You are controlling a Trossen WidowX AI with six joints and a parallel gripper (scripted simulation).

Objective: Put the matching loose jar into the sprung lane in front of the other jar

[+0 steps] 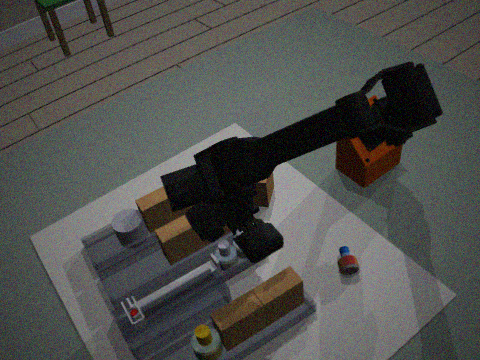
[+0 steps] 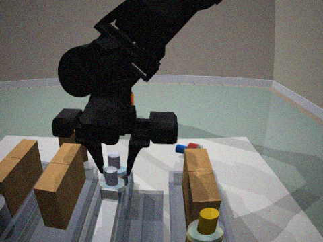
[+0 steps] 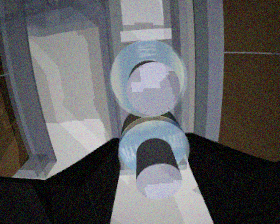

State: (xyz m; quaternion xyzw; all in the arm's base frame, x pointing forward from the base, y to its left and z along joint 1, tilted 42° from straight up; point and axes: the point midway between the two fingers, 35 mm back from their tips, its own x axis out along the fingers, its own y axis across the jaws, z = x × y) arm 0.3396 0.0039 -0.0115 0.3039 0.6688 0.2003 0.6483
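Now: the sprung lane 14 cm ahead of my gripper tip, 1 cm to the left of it and 2 cm below it. The rest, counted from my gripper tip: red mark: 23 cm ahead, 1 cm to the left, 4 cm above; then grey can: 13 cm ahead, 19 cm to the right, 1 cm below; then brown box: 12 cm behind, 9 cm to the right.
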